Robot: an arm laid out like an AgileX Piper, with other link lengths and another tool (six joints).
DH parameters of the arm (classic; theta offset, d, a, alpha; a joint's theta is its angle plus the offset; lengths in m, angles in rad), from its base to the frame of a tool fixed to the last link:
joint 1: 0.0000 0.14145 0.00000 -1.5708
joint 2: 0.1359 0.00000 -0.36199 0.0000
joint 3: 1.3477 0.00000 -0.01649 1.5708
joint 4: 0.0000 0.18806 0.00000 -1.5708
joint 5: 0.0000 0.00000 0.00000 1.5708
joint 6: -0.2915 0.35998 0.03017 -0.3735
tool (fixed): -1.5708 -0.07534 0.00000 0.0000
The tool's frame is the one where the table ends.
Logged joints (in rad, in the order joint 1, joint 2, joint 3, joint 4, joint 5, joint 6), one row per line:
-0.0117, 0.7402, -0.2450, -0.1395, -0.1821, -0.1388
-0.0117, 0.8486, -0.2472, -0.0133, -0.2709, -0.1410
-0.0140, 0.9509, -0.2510, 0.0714, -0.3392, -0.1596
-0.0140, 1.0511, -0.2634, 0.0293, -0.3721, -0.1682
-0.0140, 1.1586, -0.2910, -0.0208, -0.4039, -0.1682
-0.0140, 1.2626, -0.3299, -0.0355, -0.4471, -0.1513
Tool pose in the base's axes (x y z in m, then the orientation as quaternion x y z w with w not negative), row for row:
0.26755, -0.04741, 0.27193, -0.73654, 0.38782, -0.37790, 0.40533
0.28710, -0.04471, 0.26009, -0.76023, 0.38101, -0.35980, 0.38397
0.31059, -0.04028, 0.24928, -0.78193, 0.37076, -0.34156, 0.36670
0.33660, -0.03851, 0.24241, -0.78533, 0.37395, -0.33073, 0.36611
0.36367, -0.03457, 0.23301, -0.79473, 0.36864, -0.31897, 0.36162
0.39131, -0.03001, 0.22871, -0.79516, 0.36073, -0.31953, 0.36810
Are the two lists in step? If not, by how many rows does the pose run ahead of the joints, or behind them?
The pose runs 2 rows ahead of the joints: the pose in row i belongs to the joints in row i + 2.
